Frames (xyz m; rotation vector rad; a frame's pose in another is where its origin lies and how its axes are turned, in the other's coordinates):
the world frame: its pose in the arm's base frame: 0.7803 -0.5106 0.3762 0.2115 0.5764 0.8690
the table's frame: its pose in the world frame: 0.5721 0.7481 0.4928 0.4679 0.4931 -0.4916
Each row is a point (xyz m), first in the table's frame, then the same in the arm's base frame.
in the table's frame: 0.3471 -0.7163 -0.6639
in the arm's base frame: 0.3771 -0.0853 0.0992
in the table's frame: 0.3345 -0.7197 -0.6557
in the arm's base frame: 0.3813 -0.0933 0.1117
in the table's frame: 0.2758 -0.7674 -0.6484
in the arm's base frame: 0.3740 -0.1590 0.1491
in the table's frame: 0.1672 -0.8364 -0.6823
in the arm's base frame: 0.3140 -0.2607 0.2105
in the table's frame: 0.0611 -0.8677 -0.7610
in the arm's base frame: 0.2095 -0.3244 0.2692
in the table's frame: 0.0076 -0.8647 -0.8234
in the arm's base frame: 0.1338 -0.3381 0.2984
